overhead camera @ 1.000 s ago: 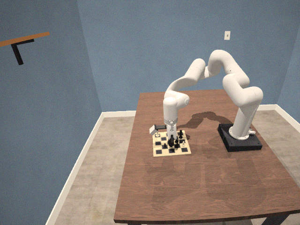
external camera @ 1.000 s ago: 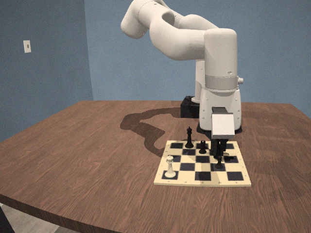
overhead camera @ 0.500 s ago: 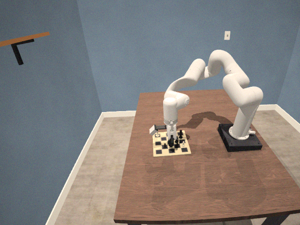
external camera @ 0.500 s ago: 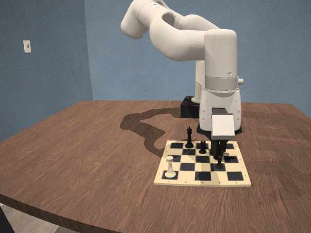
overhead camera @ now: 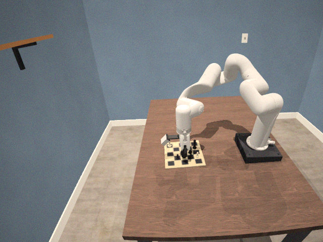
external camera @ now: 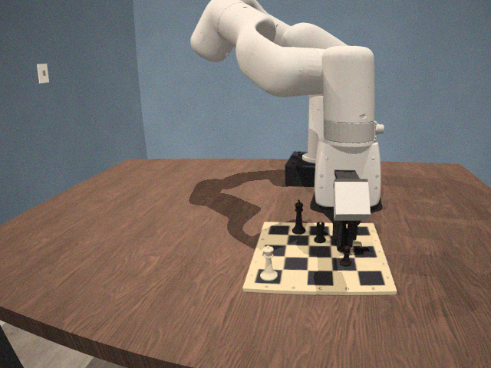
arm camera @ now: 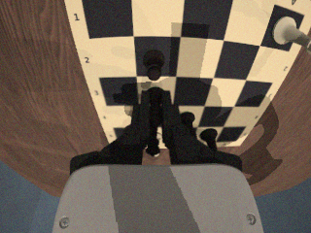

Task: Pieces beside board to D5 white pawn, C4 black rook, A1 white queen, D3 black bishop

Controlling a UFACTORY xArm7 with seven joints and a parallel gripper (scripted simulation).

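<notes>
My hand is 40 mm short of the black pawn, 10 mm to the right of it and 20 mm above it. The rest, counted from my hand: white queen: 100 mm ahead, 100 mm to the right, 10 mm below; white pawn: 70 mm behind, 20 mm to the right, 20 mm below; chessboard: 10 mm ahead, 40 mm to the right, 40 mm below.
</notes>
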